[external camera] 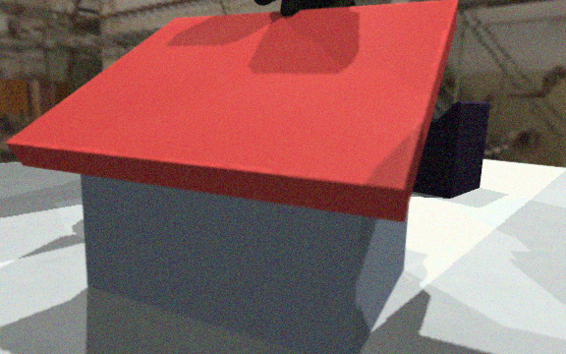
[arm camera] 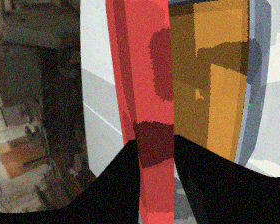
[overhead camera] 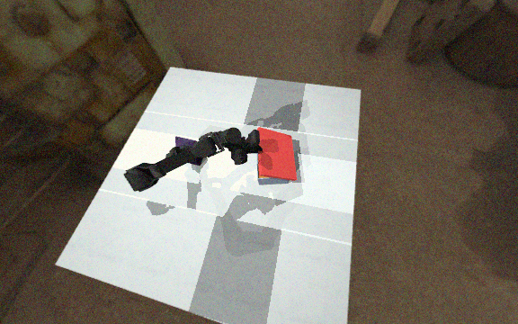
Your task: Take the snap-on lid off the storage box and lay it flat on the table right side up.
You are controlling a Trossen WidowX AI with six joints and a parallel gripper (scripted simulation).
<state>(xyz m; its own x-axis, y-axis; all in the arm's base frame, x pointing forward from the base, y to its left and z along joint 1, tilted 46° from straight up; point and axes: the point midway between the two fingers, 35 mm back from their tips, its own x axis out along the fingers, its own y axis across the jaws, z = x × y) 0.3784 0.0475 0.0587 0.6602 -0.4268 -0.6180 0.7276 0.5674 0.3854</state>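
Right now my gripper tip is 70 mm short of the lid, 40 mm above it and 20 mm to the right of it. Also, from my gripper tip: grey-blue storage box (140 mm below, 50 mm ahead, 10 mm to the left).
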